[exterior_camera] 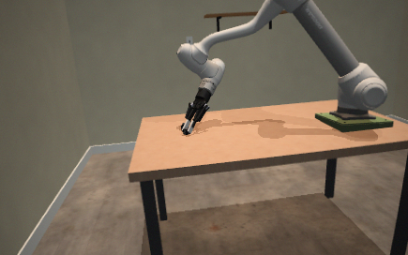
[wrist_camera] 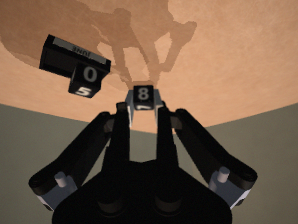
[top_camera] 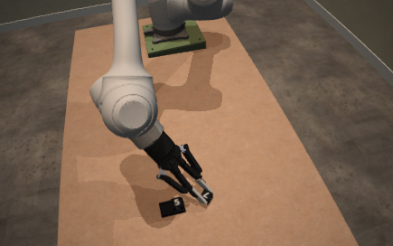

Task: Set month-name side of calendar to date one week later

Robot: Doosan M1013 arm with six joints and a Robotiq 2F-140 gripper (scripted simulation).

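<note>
Now: the black cube 2 cm below my hand, 1 cm to the left of it and 1 cm ahead of it.
</note>
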